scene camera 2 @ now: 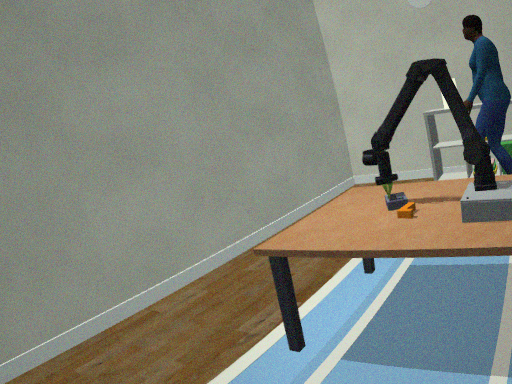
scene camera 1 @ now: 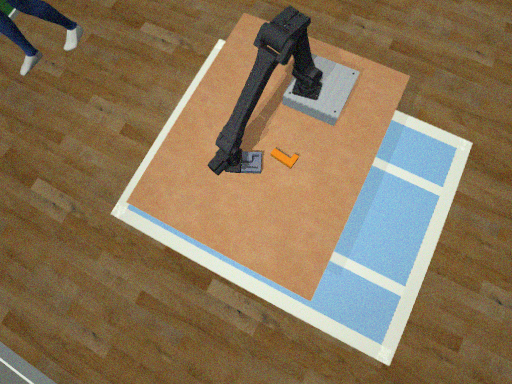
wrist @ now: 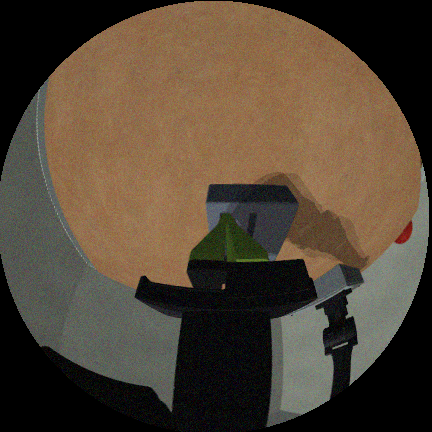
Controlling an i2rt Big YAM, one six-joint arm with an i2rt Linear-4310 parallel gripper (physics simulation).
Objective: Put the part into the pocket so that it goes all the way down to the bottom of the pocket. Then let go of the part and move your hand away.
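Places are measured from the arm's base along level axes (x ahead, y left, z up), in millimetres.
Where they show: gripper, fingertip midpoint: (scene camera 2: 389, 198) (scene camera 1: 235, 167) (wrist: 225, 216); arm's base at its link origin: (scene camera 2: 485, 186) (scene camera 1: 307, 89) (wrist: 332, 297).
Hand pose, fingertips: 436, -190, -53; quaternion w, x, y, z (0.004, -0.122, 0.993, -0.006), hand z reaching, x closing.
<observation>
Things, the pixels of their top centre, and the offset from my fingertips, as dx, dy, dz. Level surfaces: height alone.
- orange L-shaped part at its top centre: (scene camera 2: 409, 206) (scene camera 1: 284, 154) -121, +188, +8
- blue-grey block with the pocket, top centre: (wrist: 247, 249) (scene camera 2: 395, 196) (scene camera 1: 245, 161) -37, +33, +14
- brown table at its surface level: dz -22
The orange L-shaped part (scene camera 1: 284, 158) (scene camera 2: 406, 214) lies flat on the table, apart from the pocket block and on the robot-base side of it in scene camera 1. It does not show in the wrist view. The blue-grey block with the pocket (scene camera 1: 257, 163) (scene camera 2: 398, 204) (wrist: 275, 220) sits on the table; dark slots show in its top, partly hidden by the arm and fingers. My gripper (scene camera 2: 389, 197) (wrist: 225, 216) is shut and empty, its green fingers pointing down with the tips at or just above the block's top; whether they touch it I cannot tell. The arm hides the fingers in scene camera 1.
The arm stands on a grey base box (scene camera 1: 345, 82) (scene camera 2: 485, 209) on the brown table (scene camera 1: 260, 220) (scene camera 2: 330, 230). The arm's shadow falls beside the block. A person (scene camera 2: 487, 80) stands near a shelf unit (scene camera 2: 433, 145) behind the table.
</observation>
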